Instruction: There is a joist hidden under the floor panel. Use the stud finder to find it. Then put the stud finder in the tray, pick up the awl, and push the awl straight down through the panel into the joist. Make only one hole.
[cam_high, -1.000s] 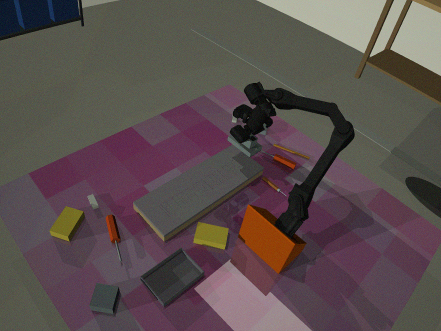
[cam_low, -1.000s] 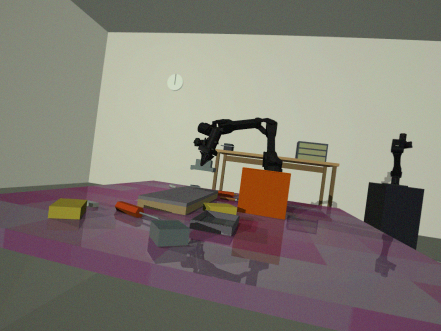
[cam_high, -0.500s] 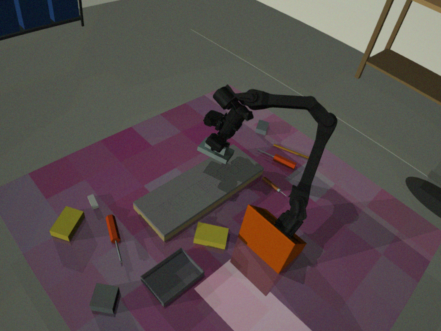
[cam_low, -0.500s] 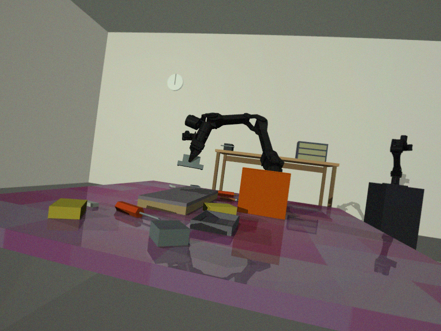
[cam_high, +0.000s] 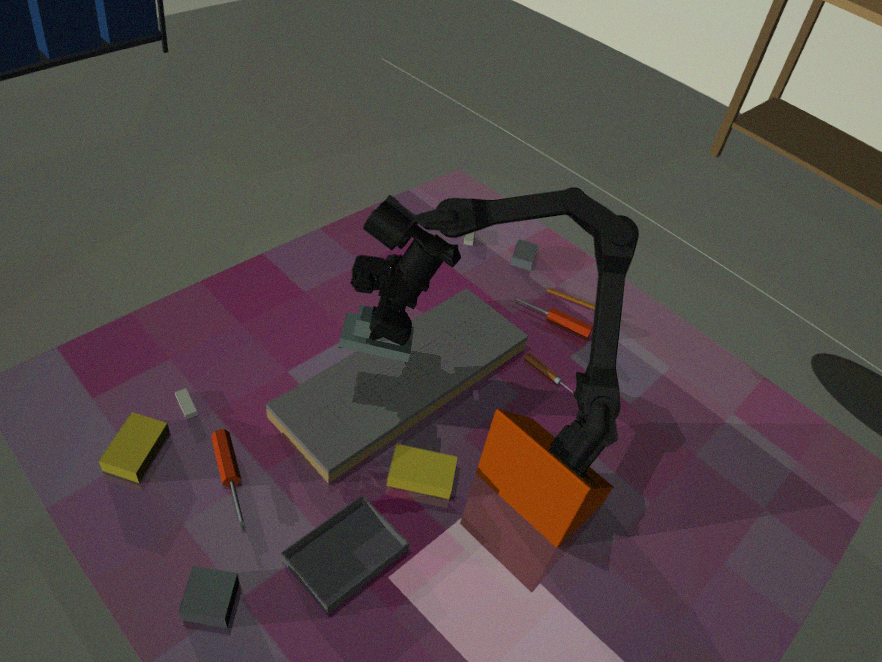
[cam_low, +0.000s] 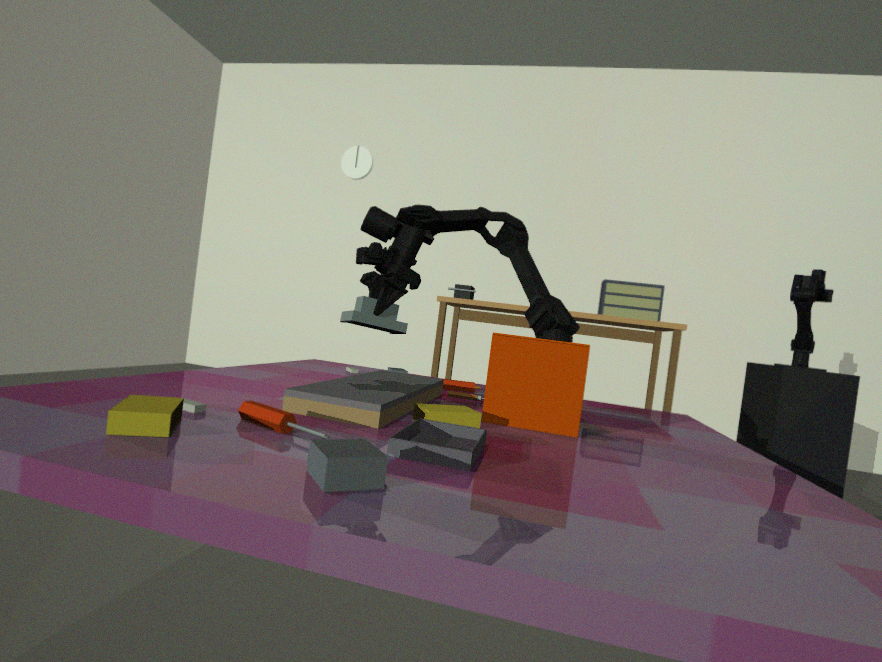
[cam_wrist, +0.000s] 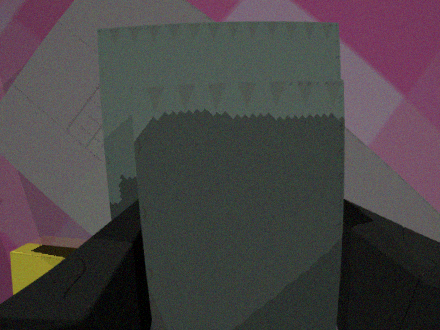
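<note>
Right now the stud finder is 2 cm behind my gripper tip, 2 cm to the right of it and 2 cm above it. From my gripper tip the other things lie so: indicator light 3 cm behind, 3 cm to the right, 3 cm above; tray 20 cm behind, 25 cm to the left, 17 cm below; awl 22 cm behind, 31 cm to the right, 18 cm below.
</note>
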